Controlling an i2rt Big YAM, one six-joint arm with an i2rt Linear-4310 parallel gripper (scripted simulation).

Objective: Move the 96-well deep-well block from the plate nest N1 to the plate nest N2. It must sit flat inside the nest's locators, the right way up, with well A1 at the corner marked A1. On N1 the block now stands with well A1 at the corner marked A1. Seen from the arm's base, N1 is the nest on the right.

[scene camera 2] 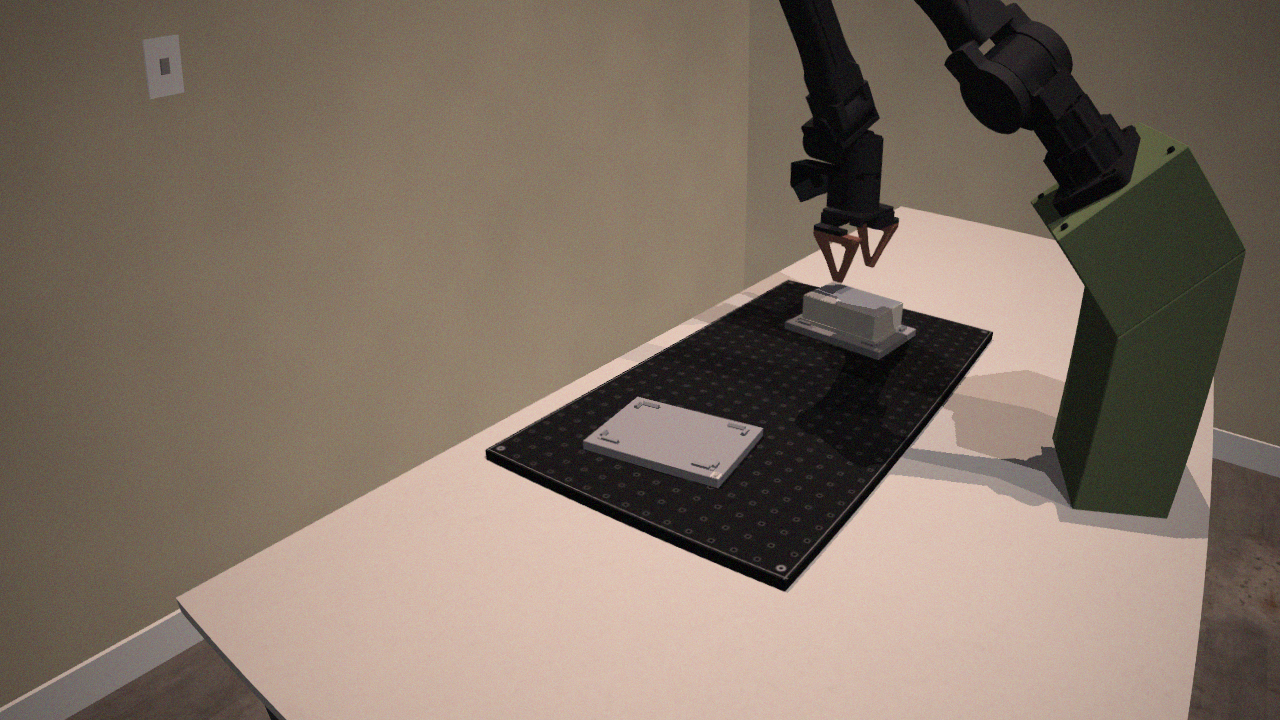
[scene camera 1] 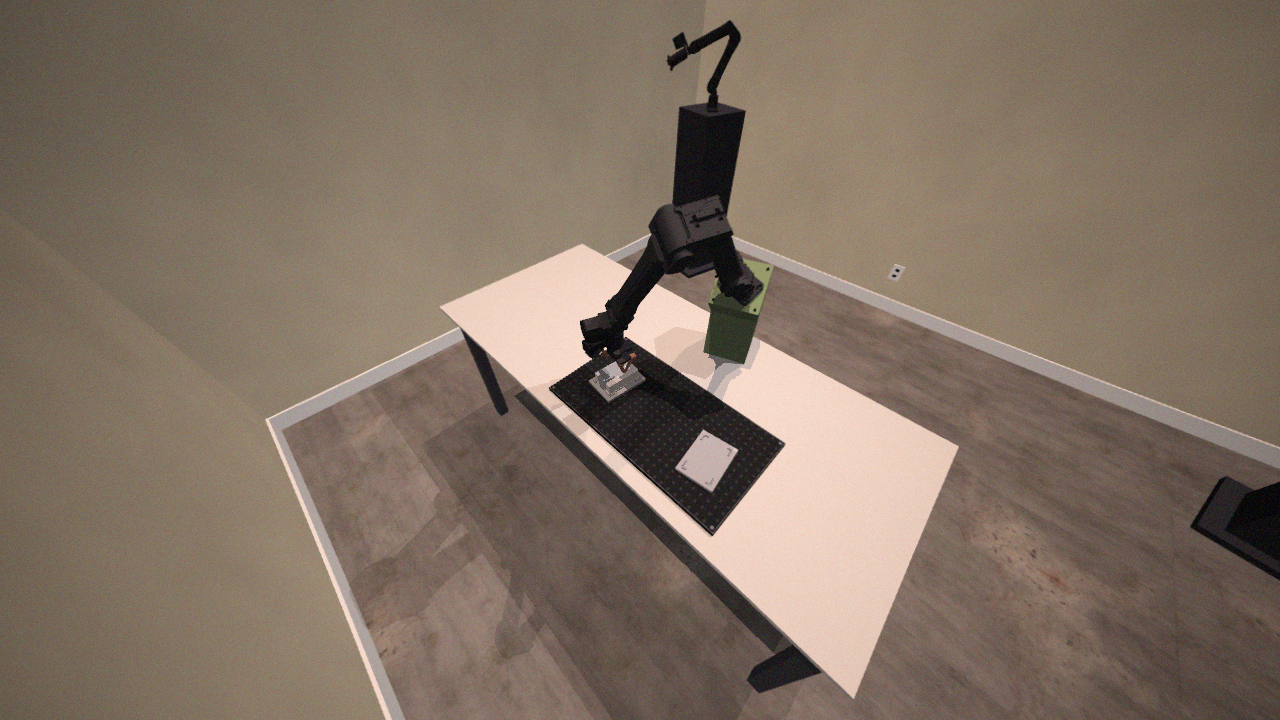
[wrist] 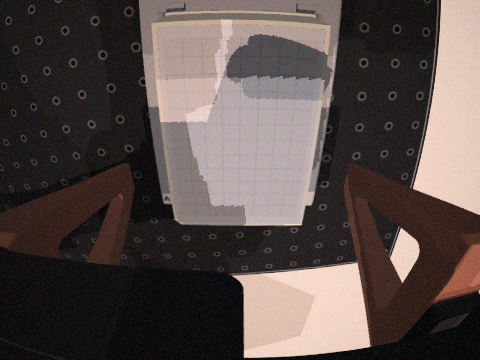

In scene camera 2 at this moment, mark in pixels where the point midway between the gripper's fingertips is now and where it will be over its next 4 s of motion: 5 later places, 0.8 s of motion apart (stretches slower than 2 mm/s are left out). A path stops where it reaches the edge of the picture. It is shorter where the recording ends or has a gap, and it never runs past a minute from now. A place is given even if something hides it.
My gripper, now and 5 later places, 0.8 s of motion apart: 854,274; 852,297; 850,319; 853,310; 855,288; 856,269
